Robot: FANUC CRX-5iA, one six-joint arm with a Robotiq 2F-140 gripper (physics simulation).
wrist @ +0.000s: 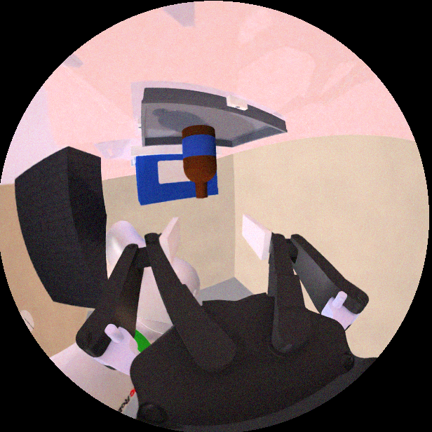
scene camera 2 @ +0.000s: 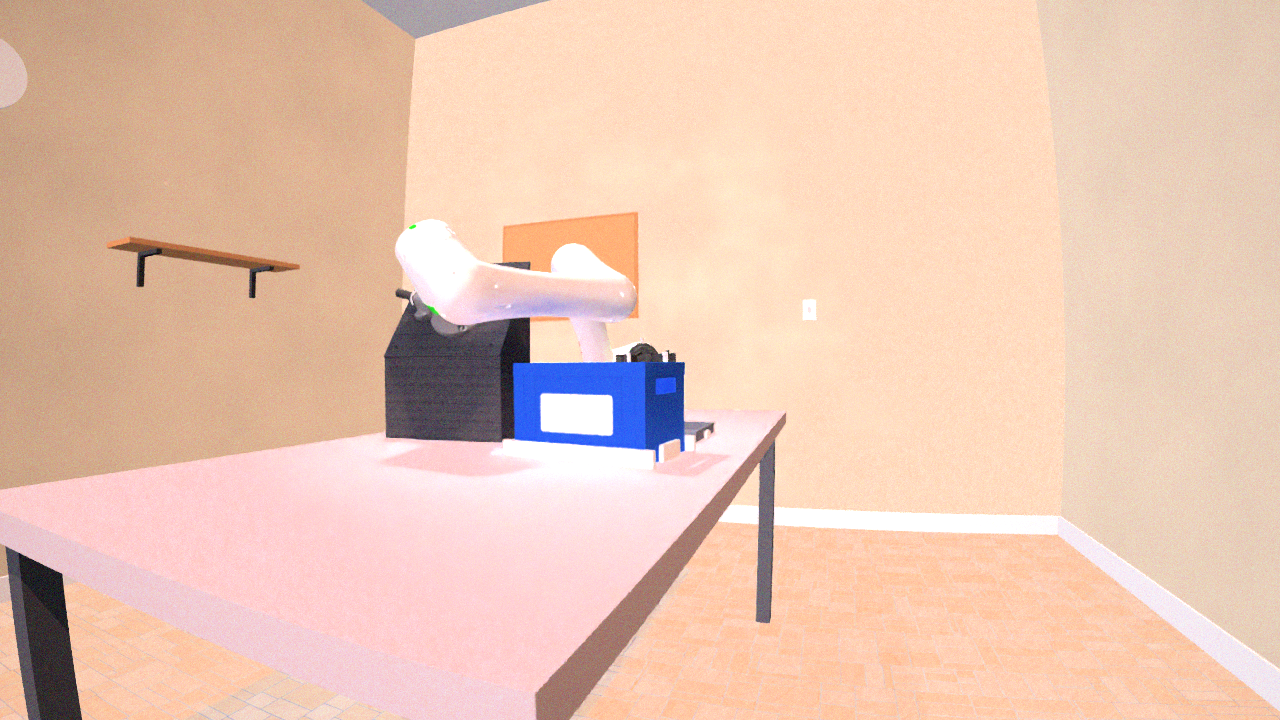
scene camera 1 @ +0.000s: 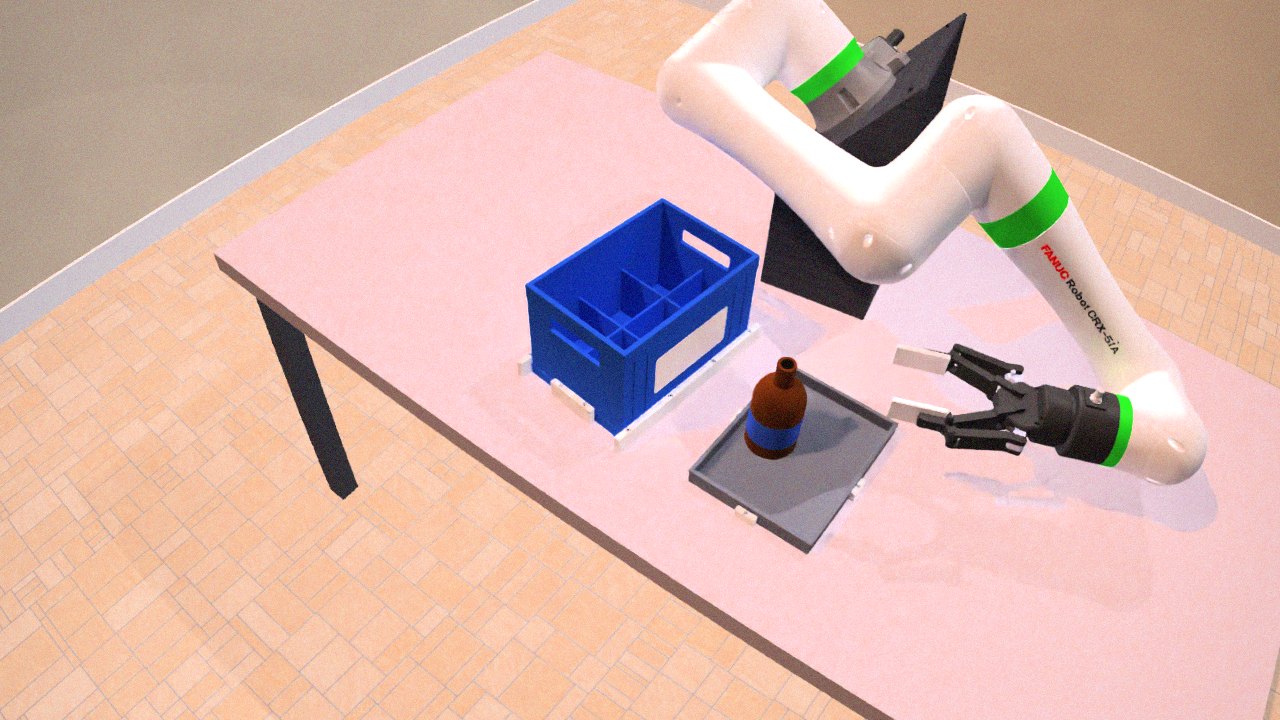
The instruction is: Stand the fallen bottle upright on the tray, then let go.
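Where they show: gripper, fingertip midpoint: (scene camera 2: 647, 358) (scene camera 1: 892, 379); arm's base, origin of the base link: (scene camera 1: 858, 107).
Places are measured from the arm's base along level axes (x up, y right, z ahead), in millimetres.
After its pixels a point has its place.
The brown bottle (scene camera 1: 776, 413) @[x -192, y -170, z 442 mm] (wrist: 199, 160) with a blue band stands upright on the grey tray (scene camera 1: 810, 510) @[x -288, y -266, z 475 mm] (wrist: 180, 96), with its neck up. In the wrist view, where the scene is turned over, its neck points down. My gripper (scene camera 1: 907, 385) @[x -110, y -280, z 364 mm] (wrist: 211, 226) is open, with nothing between its two pale fingertips. It is held sideways to the right of the bottle in scene camera 1, apart from it and above the table. In scene camera 2 the crate hides the bottle and most of the tray.
A blue crate (scene camera 1: 689, 353) @[x -215, y -8, z 415 mm] (scene camera 2: 581, 371) @[x -134, y 178, z 414 mm] (wrist: 145, 187) with compartments stands beside the tray, between white strips (scene camera 1: 689, 386) @[x -270, y -19, z 423 mm]. A large black block (scene camera 1: 819, 259) @[x -205, y -43, z 127 mm] (scene camera 2: 447, 394) @[x -189, y 72, z 17 mm] (wrist: 45, 225) stands near the arm's base. Small white stops (scene camera 1: 745, 514) @[x -279, y -205, z 542 mm] touch the tray's edges.
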